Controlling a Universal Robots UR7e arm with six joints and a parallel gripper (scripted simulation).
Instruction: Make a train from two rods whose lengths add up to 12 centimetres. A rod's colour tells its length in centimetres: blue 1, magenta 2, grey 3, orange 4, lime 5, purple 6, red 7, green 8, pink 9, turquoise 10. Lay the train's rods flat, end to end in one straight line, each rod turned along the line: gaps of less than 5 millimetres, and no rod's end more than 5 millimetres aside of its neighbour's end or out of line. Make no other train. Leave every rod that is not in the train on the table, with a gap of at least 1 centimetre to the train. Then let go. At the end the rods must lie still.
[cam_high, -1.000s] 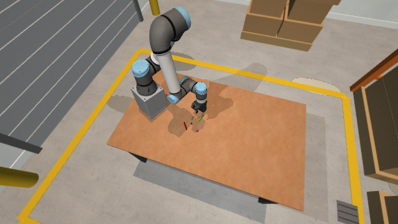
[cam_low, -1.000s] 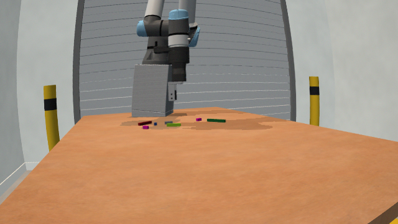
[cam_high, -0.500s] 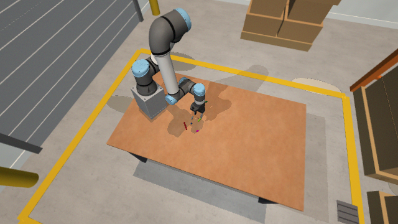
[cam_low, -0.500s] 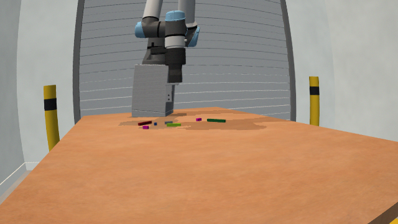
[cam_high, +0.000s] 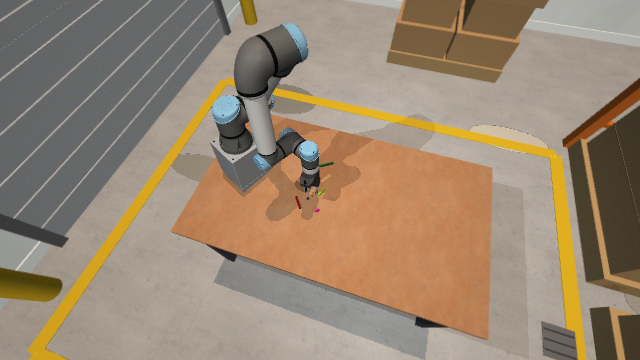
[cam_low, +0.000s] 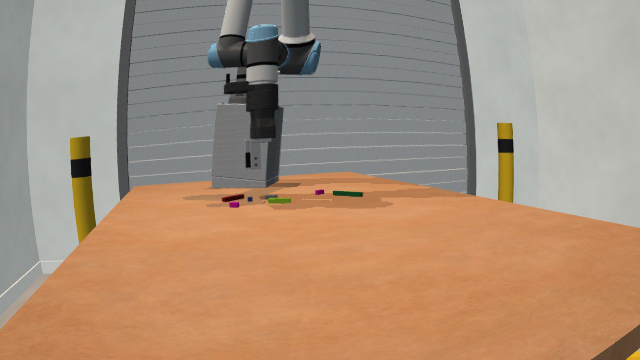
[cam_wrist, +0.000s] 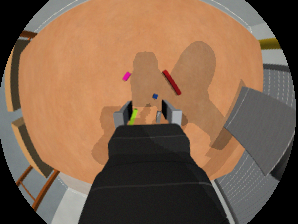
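My hand is 9 cm above the red rod, 7 cm past it and 3 cm to the left of it. Also, from my hand: blue rod 9 cm below, 2 cm behind; then grey rod 9 cm below, 5 cm to the left, 3 cm behind; then lime rod 9 cm below, 5 cm to the left, 4 cm ahead.
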